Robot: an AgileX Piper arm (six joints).
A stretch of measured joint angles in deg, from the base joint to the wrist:
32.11 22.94 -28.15 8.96 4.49 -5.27
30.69 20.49 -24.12 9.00 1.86 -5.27
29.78 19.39 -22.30 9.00 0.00 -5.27
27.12 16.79 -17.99 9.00 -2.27 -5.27
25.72 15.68 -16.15 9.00 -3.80 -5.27
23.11 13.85 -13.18 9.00 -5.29 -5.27
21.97 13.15 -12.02 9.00 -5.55 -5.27
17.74 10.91 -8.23 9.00 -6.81 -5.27
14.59 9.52 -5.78 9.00 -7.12 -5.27
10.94 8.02 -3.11 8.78 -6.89 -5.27
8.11 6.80 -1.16 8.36 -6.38 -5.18
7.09 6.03 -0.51 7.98 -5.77 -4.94
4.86 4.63 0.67 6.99 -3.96 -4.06
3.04 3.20 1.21 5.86 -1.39 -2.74
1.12 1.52 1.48 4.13 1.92 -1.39
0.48 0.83 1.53 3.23 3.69 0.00
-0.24 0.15 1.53 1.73 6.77 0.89
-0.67 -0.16 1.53 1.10 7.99 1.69
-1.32 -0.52 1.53 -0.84 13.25 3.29
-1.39 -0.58 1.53 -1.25 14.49 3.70
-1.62 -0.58 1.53 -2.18 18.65 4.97
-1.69 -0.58 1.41 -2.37 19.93 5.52
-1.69 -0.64 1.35 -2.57 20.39 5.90
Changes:
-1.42 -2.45 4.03 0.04 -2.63 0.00
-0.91 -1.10 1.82 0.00 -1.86 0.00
-2.66 -2.60 4.31 0.00 -2.27 0.00
-1.40 -1.11 1.84 0.00 -1.53 0.00
-2.61 -1.83 2.97 0.00 -1.49 0.00
-1.14 -0.70 1.16 0.00 -0.26 0.00
-4.23 -2.24 3.79 0.00 -1.26 0.00
-3.15 -1.39 2.45 0.00 -0.31 0.00
-3.65 -1.50 2.67 -0.22 0.23 0.00
-2.83 -1.22 1.95 -0.42 0.51 0.09
-1.02 -0.77 0.65 -0.38 0.61 0.24
-2.23 -1.40 1.18 -0.99 1.81 0.88
-1.82 -1.43 0.54 -1.13 2.57 1.32
-1.92 -1.68 0.27 -1.73 3.31 1.35
-0.64 -0.69 0.05 -0.90 1.77 1.39
-0.72 -0.68 0.00 -1.50 3.08 0.89
-0.43 -0.31 0.00 -0.63 1.22 0.80
-0.65 -0.36 0.00 -1.94 5.26 1.60
-0.07 -0.06 0.00 -0.41 1.24 0.41
-0.23 0.00 0.00 -0.93 4.16 1.27
-0.07 0.00 -0.12 -0.19 1.28 0.55
0.00 -0.06 -0.06 -0.20 0.46 0.38

